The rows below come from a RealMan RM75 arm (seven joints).
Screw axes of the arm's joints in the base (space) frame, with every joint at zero. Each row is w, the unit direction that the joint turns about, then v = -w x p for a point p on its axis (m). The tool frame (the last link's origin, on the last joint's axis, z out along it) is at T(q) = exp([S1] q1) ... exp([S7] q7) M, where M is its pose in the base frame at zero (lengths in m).
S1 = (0, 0, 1, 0, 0, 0)
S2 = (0, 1, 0, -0.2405, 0, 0)
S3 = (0, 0, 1, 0, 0, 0)
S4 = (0, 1, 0, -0.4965, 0, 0)
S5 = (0, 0, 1, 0, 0, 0)
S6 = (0, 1, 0, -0.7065, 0, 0)
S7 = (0, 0, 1, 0, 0, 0)
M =
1 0 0 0
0 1 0 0
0 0 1 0.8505
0 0 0 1
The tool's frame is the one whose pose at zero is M.
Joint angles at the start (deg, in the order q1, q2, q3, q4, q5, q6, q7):
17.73 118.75 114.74 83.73 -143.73 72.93 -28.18
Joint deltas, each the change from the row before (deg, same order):
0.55 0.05 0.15 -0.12 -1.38 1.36 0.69
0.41 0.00 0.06 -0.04 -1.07 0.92 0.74
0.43 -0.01 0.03 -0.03 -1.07 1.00 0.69
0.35 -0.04 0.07 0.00 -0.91 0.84 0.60
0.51 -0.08 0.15 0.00 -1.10 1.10 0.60
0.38 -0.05 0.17 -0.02 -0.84 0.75 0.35
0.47 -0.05 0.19 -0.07 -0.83 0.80 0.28
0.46 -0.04 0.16 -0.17 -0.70 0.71 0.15
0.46 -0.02 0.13 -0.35 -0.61 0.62 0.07
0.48 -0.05 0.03 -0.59 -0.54 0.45 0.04
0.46 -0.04 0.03 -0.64 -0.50 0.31 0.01
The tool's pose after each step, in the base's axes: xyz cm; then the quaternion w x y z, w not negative. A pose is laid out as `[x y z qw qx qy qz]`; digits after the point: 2 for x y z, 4 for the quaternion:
[26.51 34.70 7.29 0.3436 -0.8002 0.4913 -0.0141]
[26.55 34.66 7.28 0.3418 -0.7980 0.4959 -0.0225]
[26.58 34.62 7.25 0.3395 -0.7960 0.5001 -0.0315]
[26.62 34.58 7.29 0.3383 -0.7939 0.5038 -0.0390]
[26.64 34.56 7.37 0.3368 -0.7917 0.5073 -0.0485]
[26.67 34.55 7.45 0.3365 -0.7900 0.5096 -0.0554]
[26.67 34.57 7.52 0.3356 -0.7887 0.5113 -0.0625]
[26.67 34.59 7.55 0.3340 -0.7881 0.5125 -0.0690]
[26.69 34.61 7.51 0.3315 -0.7877 0.5139 -0.0752]
[26.76 34.65 7.40 0.3282 -0.7874 0.5153 -0.0816]
[26.83 34.70 7.28 0.3254 -0.7872 0.5165 -0.0873]

